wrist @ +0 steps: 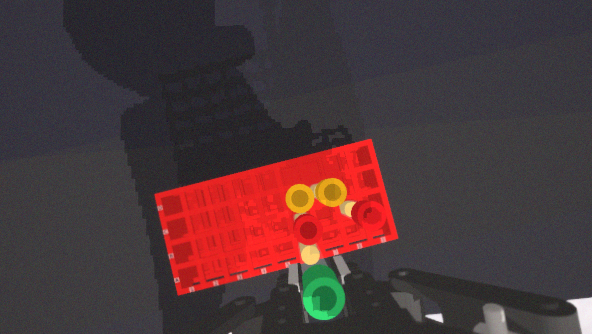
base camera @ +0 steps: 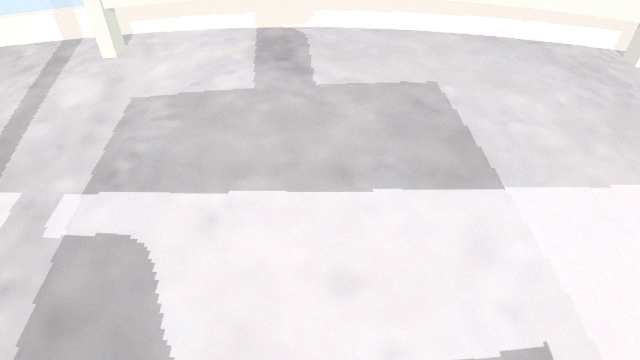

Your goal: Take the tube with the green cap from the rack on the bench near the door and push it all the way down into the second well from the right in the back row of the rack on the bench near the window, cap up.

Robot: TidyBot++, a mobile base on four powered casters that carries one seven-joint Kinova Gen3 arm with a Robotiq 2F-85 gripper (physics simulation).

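Frame: origin at the arm's base, x back, y right, z up, level; centimetres.
Seen in the pictures: gripper, fingertip midpoint: (wrist: pixel 317 276).
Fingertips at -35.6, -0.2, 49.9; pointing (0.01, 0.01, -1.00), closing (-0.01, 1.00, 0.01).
Pixels of each thing's top centre, then the offset from my fingertips to it, as dx, dy, dz. "*": a spot on its surface instead.
- tube with the green cap, top centre: (wrist: pixel 320 298) -0.4, -0.1, +4.1
- tube's pale yellowish lower end, surface spot: (wrist: pixel 310 255) * -1.2, -0.2, -0.3
- red rack, surface spot: (wrist: pixel 167 245) * -2.0, -12.3, -7.6
My gripper (wrist: pixel 317 276) is shut on the tube with the green cap (wrist: pixel 324 299) at the bottom of the wrist view. The cap faces the camera, and the tube's pale yellowish lower end (wrist: pixel 310 255) shows between the fingertips and the rack, over its front edge. The tube appears raised above the red rack (wrist: pixel 167 245), which lies at a slant below the gripper. In that rack stand two yellow-capped tubes (wrist: pixel 300 198) (wrist: pixel 332 192) and two red-capped tubes (wrist: pixel 308 230) (wrist: pixel 369 214). I cannot tell a second rack in either view.
The rack stands on a dark, shaded surface (wrist: pixel 465 180), with the arm's shadow (wrist: pixel 200 120) across it. In the base camera view, pale mottled floor (base camera: pixel 350 260) carries grey shadows, and a pale post (base camera: pixel 107 35) stands at the upper left near the wall.
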